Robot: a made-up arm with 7 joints. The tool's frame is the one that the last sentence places. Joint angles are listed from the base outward.
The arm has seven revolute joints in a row. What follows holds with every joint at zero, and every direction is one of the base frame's.
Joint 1 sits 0.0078 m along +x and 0.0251 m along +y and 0.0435 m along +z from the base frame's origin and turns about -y.
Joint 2 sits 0.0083 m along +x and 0.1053 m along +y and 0.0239 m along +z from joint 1 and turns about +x.
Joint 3 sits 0.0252 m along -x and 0.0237 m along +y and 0.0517 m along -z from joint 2 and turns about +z.
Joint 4 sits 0.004 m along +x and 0.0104 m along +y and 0.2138 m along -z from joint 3 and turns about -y.
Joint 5 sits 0.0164 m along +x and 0.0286 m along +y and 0.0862 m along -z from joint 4 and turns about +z.
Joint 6 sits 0.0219 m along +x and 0.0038 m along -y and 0.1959 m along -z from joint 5 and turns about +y.
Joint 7 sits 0.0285 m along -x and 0.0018 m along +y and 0.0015 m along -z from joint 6 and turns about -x.
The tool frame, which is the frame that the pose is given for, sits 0.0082 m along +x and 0.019 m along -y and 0.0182 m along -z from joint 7; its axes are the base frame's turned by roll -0.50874, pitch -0.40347 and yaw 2.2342 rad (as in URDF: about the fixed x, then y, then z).
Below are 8 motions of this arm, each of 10 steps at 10 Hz.
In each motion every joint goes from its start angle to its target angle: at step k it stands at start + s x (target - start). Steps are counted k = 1, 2, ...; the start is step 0. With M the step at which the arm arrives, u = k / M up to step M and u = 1 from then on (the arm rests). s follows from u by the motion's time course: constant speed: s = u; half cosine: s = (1 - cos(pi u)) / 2; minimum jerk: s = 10 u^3 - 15 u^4 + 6 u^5.
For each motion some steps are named. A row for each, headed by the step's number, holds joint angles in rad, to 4 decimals.
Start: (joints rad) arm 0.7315 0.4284 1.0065 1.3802 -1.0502 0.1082 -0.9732
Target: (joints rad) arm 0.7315 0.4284 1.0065 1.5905 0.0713 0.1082 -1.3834
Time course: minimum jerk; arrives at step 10
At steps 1, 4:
1: 0.7315 0.4284 1.0065 1.3820 -1.0406 0.1082 -0.9767
4: 0.7315 0.4284 1.0065 1.4470 -0.6942 0.1082 -1.1034

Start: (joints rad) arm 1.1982 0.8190 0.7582 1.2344 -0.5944 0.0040 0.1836
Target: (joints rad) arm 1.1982 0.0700 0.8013 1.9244 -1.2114 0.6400 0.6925
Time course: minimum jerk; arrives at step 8
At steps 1, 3, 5, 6, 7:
1: 1.1982 0.8070 0.7589 1.2455 -0.6043 0.0142 0.1918
3: 1.1982 0.6129 0.7701 1.4243 -0.7642 0.1790 0.3237
5: 1.1982 0.2761 0.7894 1.7345 -1.0416 0.4650 0.5524
6: 1.1982 0.1475 0.7968 1.8530 -1.1475 0.5742 0.6398
7: 1.1982 0.0820 0.8006 1.9133 -1.2015 0.6298 0.6843

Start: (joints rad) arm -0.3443 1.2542 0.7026 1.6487 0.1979 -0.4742 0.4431
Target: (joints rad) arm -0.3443 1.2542 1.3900 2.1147 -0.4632 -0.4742 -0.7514
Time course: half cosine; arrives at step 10
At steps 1, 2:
1: -0.3443 1.2542 0.7194 1.6601 0.1817 -0.4742 0.4139
2: -0.3443 1.2542 0.7682 1.6932 0.1348 -0.4742 0.3290

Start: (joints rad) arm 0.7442 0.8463 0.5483 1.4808 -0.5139 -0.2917 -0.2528
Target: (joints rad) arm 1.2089 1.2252 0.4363 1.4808 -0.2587 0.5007 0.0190
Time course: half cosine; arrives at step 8
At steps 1, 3, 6, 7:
1: 0.7619 0.8607 0.5440 1.4808 -0.5042 -0.2615 -0.2425
3: 0.8876 0.9633 0.5137 1.4808 -0.4351 -0.0471 -0.1689
6: 1.1408 1.1697 0.4527 1.4808 -0.2961 0.3847 -0.0208
7: 1.1912 1.2108 0.4406 1.4808 -0.2684 0.4705 0.0087

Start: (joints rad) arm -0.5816 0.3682 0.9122 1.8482 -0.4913 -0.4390 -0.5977
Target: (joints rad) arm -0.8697 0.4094 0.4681 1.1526 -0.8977 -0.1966 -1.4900
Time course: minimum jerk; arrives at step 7
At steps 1, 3, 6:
1: -0.5883 0.3692 0.9019 1.8320 -0.5008 -0.4334 -0.6185
3: -0.6876 0.3834 0.7488 1.5923 -0.6408 -0.3498 -0.9260
6: -0.8630 0.4084 0.4784 1.1688 -0.8882 -0.2022 -1.4692

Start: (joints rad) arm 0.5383 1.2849 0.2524 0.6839 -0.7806 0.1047 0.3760
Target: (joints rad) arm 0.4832 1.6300 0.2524 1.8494 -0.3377 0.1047 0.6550
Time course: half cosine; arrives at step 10
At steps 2, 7, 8, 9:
2: 0.5330 1.3179 0.2524 0.7952 -0.7383 0.1047 0.4026
7: 0.4946 1.5589 0.2524 1.6092 -0.4290 0.1047 0.5975
8: 0.4885 1.5970 0.2524 1.7381 -0.3800 0.1047 0.6284
9: 0.4845 1.6216 0.2524 1.8209 -0.3485 0.1047 0.6482

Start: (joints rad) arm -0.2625 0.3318 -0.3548 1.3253 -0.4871 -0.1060 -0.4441
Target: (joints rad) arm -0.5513 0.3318 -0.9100 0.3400 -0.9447 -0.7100 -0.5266
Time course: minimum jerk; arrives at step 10
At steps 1, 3, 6, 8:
1: -0.2650 0.3318 -0.3596 1.3169 -0.4910 -0.1112 -0.4448
3: -0.3096 0.3318 -0.4453 1.1646 -0.5617 -0.2045 -0.4576
6: -0.4596 0.3318 -0.7338 0.6528 -0.7994 -0.5183 -0.5004
8: -0.5346 0.3318 -0.8778 0.3971 -0.9182 -0.6750 -0.5218

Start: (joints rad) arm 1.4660 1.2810 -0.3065 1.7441 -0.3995 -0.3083 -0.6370
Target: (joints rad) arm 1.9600 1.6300 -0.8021 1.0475 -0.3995 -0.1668 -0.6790
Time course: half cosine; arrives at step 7
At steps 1, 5, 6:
1: 1.4905 1.2983 -0.3310 1.7096 -0.3995 -0.3013 -0.6391
5: 1.8670 1.5643 -0.7088 1.1786 -0.3995 -0.1934 -0.6711
6: 1.9355 1.6127 -0.7776 1.0820 -0.3995 -0.1738 -0.6769

